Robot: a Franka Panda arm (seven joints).
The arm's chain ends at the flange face. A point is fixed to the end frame.
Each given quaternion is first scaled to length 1.
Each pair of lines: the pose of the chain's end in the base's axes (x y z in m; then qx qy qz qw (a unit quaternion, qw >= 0)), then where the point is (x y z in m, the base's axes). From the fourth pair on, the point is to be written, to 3 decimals.
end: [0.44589, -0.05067, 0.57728, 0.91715, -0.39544, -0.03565, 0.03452]
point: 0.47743 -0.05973 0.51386
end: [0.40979, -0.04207, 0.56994, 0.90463, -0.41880, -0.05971, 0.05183]
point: 0.43711 -0.05367 0.50500
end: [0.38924, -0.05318, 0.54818, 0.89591, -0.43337, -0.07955, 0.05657]
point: 0.41356 -0.06534 0.48216
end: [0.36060, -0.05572, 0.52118, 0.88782, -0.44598, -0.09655, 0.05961]
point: 0.382 -0.068 0.454
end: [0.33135, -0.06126, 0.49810, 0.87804, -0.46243, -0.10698, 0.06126]
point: 0.351 -0.074 0.431
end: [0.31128, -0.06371, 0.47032, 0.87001, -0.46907, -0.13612, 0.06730]
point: 0.327 -0.076 0.402
